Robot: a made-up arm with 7 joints. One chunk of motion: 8 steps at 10 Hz.
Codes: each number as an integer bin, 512 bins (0 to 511) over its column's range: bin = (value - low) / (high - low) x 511, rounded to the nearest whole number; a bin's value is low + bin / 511 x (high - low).
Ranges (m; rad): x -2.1..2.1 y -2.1..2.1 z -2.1..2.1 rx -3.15..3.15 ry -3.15..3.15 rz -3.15..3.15
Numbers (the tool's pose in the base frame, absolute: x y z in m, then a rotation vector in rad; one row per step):
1: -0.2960 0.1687 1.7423 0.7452 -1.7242 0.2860
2: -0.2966 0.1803 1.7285 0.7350 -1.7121 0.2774
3: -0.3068 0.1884 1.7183 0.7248 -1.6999 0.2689
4: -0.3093 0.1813 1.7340 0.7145 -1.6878 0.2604
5: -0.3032 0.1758 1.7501 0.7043 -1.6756 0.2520
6: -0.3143 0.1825 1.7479 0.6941 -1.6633 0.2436
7: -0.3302 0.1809 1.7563 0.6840 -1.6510 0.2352
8: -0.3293 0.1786 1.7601 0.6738 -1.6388 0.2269
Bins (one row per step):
1: 219 276 467 316 116 279
2: 219 277 466 315 117 278
3: 218 278 465 314 118 277
4: 218 278 466 313 119 277
5: 219 277 468 313 120 276
6: 217 278 468 312 121 275
7: 215 278 469 311 122 275
8: 215 277 470 310 123 274

